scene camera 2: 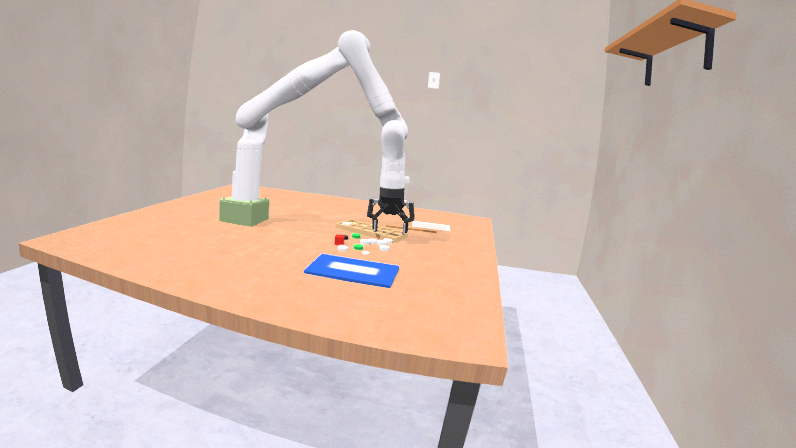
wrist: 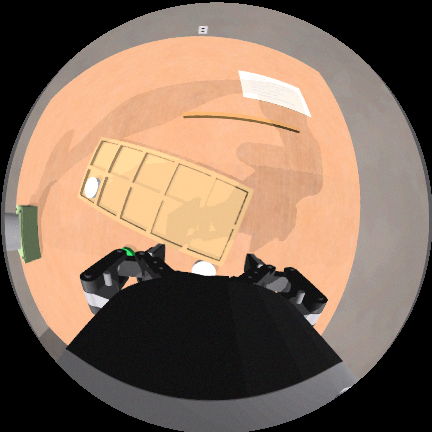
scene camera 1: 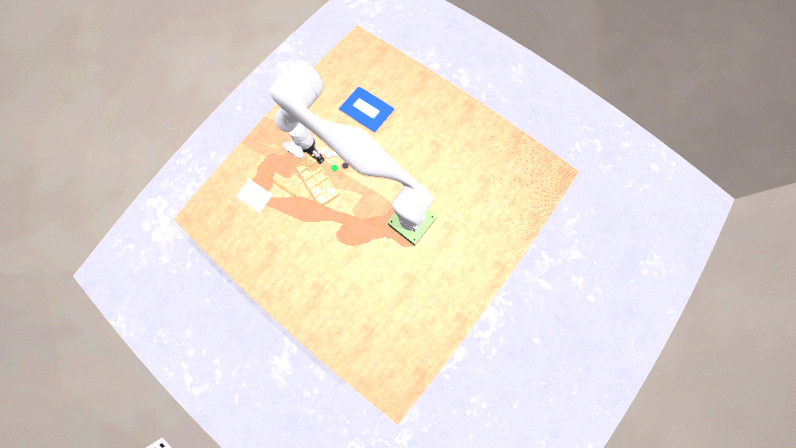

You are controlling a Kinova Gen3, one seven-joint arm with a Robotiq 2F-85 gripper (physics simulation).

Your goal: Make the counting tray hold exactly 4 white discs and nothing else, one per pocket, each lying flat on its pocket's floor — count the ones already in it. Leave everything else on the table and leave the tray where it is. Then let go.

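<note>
The tan counting tray (scene camera 1: 329, 199) (scene camera 2: 396, 237) (wrist: 243, 210) has two rows of pockets. One white disc (scene camera 2: 347, 223) (wrist: 92, 187) lies in a corner pocket at its robot-base end. The other pockets look empty in the wrist view. Several white discs lie loose beside the tray, among them one white disc (scene camera 2: 384, 248). My gripper (scene camera 1: 319, 160) (scene camera 2: 389, 229) (wrist: 204, 257) is open and empty, pointing down near the tray's far end. In the wrist view a loose white disc (wrist: 204, 268) shows between the fingers, just outside the tray, partly hidden by the gripper body.
Green discs (scene camera 2: 355, 235) (scene camera 2: 358, 247), a red cube (scene camera 2: 339, 239) and a black piece (scene camera 1: 345, 165) lie beside the tray. A blue board (scene camera 1: 348, 106) (scene camera 2: 317, 268) lies beyond them. A thin stick (wrist: 240, 118) and a paper sheet (scene camera 1: 254, 195) (wrist: 275, 93) lie on the tray's other side.
</note>
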